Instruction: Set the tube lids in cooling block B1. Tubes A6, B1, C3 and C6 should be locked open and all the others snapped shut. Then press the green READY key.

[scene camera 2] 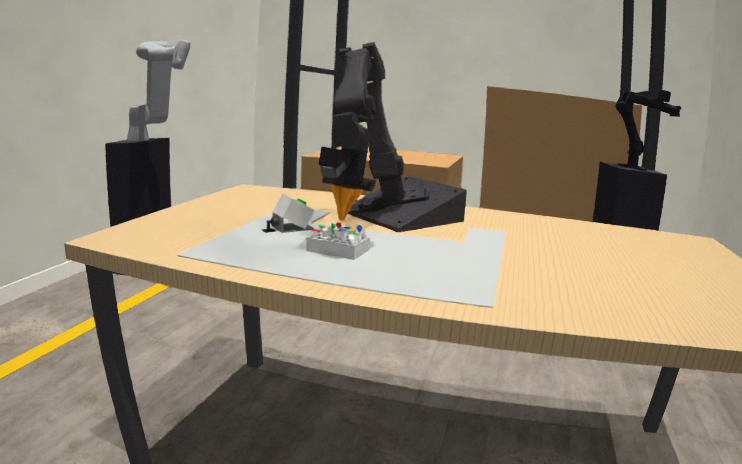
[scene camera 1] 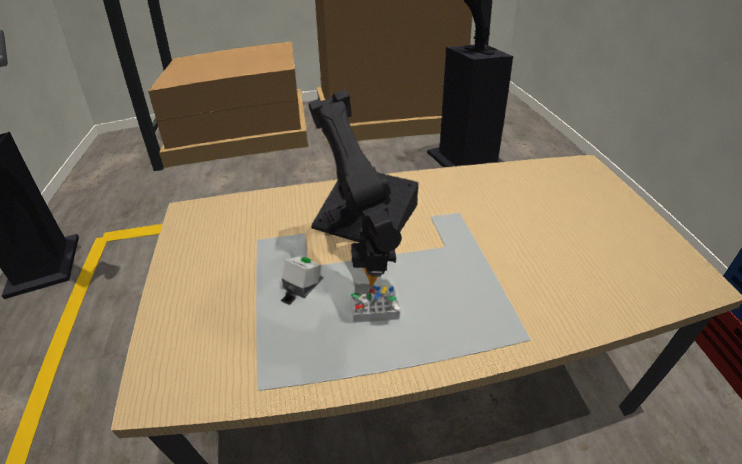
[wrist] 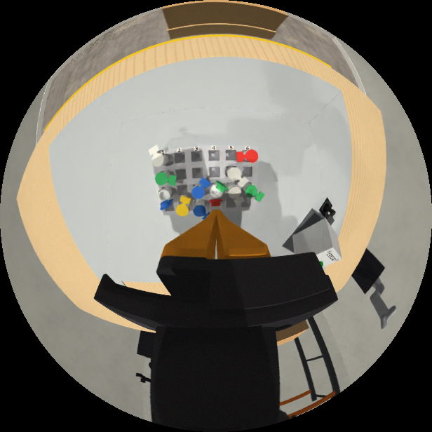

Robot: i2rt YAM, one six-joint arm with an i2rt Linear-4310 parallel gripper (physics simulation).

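Seen in the pictures: gripper, between the fingertips: (scene camera 2: 341, 220) (scene camera 1: 371, 285); arm's base, origin of its link: (scene camera 2: 394, 200).
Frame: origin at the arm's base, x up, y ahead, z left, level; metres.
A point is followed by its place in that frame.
Observation:
The grey cooling block (scene camera 1: 376, 316) {z -0.116, x -0.026, y 0.405 m} (scene camera 2: 328, 247) {z -0.118, x -0.027, y 0.404 m} (wrist: 205, 165) holds several tubes with white, green, blue, yellow and red lids. My gripper (scene camera 1: 371, 287) {z -0.101, x 0.017, y 0.342 m} (scene camera 2: 342, 219) {z -0.101, x 0.017, y 0.342 m} (wrist: 215, 215) is shut and empty, its tips right beside a dark red lid (wrist: 215, 202) that stands edge-on below column 4. Just above that lid in the wrist view, a green lid (wrist: 220, 187) stands tilted by a tube mouth. A blue lid (wrist: 166, 204) is tilted at the left. A flat red lid (wrist: 251, 156) is at column 6. The green READY key (scene camera 1: 305, 259) {z -0.226, x 0.026, y 0.196 m} (scene camera 2: 301, 201) {z -0.223, x 0.025, y 0.206 m} (wrist: 321, 263) tops a grey box. Row letters are not readable.
The grey key box (scene camera 1: 301, 273) {z -0.250, x 0.026, y 0.242 m} (scene camera 2: 293, 212) {z -0.234, x 0.005, y 0.245 m} (wrist: 314, 235) stands beside the block, with a small black part (scene camera 1: 287, 297) {z -0.299, x -0.032, y 0.253 m} (scene camera 2: 268, 226) {z -0.296, x -0.032, y 0.253 m} (wrist: 327, 207) next to it. Both are on the pale mat (scene camera 1: 437, 322) {z 0.018, x -0.044, y 0.472 m} (scene camera 2: 432, 273) {z 0.098, x -0.044, y 0.474 m} (wrist: 150, 100). The arm's dark base (scene camera 1: 402, 191) {z 0.142, x 0.030, y 0.022 m} (scene camera 2: 432, 210) {z 0.105, x -0.001, y 0.102 m} is behind.

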